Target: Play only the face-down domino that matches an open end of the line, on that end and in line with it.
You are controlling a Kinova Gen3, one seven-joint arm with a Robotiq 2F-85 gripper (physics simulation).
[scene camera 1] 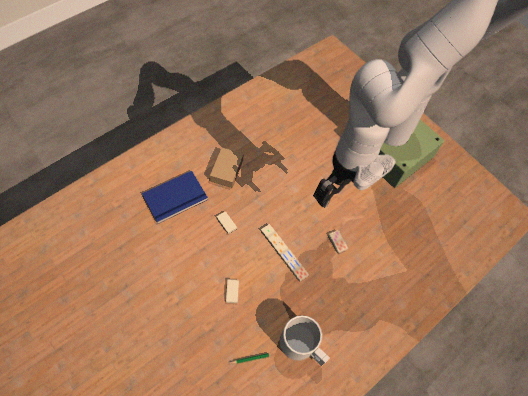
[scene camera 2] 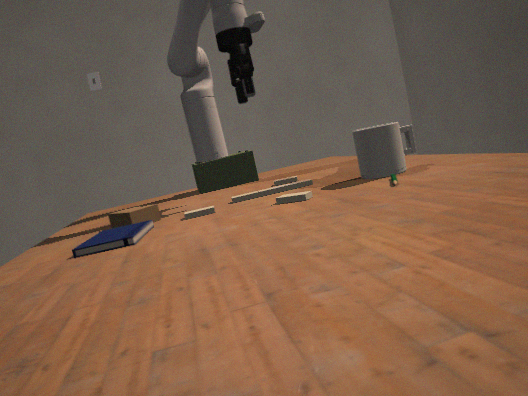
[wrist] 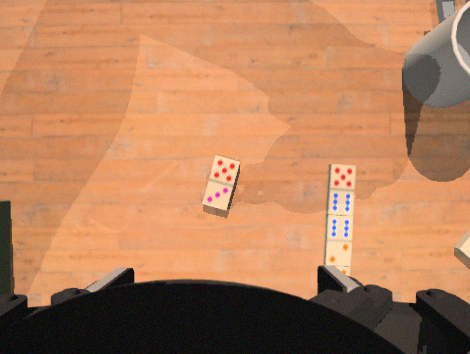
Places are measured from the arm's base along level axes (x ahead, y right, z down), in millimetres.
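Pixels of known places: gripper, fingertip midpoint: (scene camera 1: 337,192) (scene camera 2: 246,100); arm's base, link origin: (scene camera 1: 392,131) (scene camera 2: 212,159).
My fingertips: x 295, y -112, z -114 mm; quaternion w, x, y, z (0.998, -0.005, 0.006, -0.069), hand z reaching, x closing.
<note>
For each thing: its top centre in the pictures, then the offset to it from my fingertips. "pt": a spot on its surface instead.
- domino line, surface spot: (scene camera 2: 272,191) (scene camera 1: 279,254) pt dx +128, dy -3, dz +191 mm
- face-up domino, top centre: (wrist: 221,182) (scene camera 2: 285,178) (scene camera 1: 338,241) dx -15, dy -48, dz +186 mm
- grey mug, top centre: (scene camera 2: 382,124) (scene camera 1: 308,340) dx +201, dy -213, dz +110 mm
- green pencil, top centre: (scene camera 2: 393,177) (scene camera 1: 248,358) dx +316, dy -172, dz +189 mm
- blue book, top centre: (scene camera 2: 115,233) (scene camera 1: 174,195) dx +271, dy +261, dz +184 mm
- tan block, top centre: (scene camera 2: 132,209) (scene camera 1: 227,164) dx +118, dy +266, dz +166 mm
The domino line (scene camera 1: 284,252) (scene camera 2: 272,191) (wrist: 341,202) lies straight; its end nearer the mug shows five red pips, its other end a small green mark in scene camera 1. A face-up domino (scene camera 1: 338,241) (scene camera 2: 285,181) (wrist: 221,182), five red and three magenta pips, lies apart beside it. On the line's other side lie two blank-backed dominoes: one (scene camera 1: 226,222) (scene camera 2: 200,212) nearer the book, one (scene camera 1: 232,291) (scene camera 2: 294,197) (wrist: 464,247) nearer the pencil. Their values are hidden. My gripper (scene camera 1: 324,197) (scene camera 2: 245,97) (wrist: 225,288) is open and empty, high above the table.
A grey mug (scene camera 1: 288,345) (scene camera 2: 380,150) (wrist: 430,80) stands beyond the line's red end, near a green pencil (scene camera 1: 251,358) (scene camera 2: 394,180). A blue book (scene camera 1: 174,196) (scene camera 2: 114,237) and a tan block (scene camera 1: 224,167) (scene camera 2: 135,216) lie together. A green box (scene camera 1: 420,150) (scene camera 2: 226,171) sits by the arm.
</note>
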